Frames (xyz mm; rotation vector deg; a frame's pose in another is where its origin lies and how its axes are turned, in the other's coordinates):
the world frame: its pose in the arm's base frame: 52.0 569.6 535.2 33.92 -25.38 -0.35
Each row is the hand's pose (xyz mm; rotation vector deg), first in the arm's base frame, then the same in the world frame.
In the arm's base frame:
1: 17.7 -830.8 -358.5 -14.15 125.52 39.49
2: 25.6 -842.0 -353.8 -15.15 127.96 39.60
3: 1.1 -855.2 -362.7 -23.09 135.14 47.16
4: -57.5 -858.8 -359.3 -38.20 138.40 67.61
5: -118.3 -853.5 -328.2 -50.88 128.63 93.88
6: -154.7 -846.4 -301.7 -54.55 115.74 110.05
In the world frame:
1: -207.1 -1645.2 107.3 -24.82 159.64 4.24
2: -196.6 -1652.9 113.6 -25.16 162.18 3.80
3: -220.7 -1665.8 124.1 -28.76 172.28 11.54
4: -271.9 -1659.9 152.3 31.82 -164.17 -33.22
5: -315.2 -1631.4 197.1 32.22 -147.72 -60.05
6: -338.5 -1606.8 227.6 31.22 -138.87 -78.55

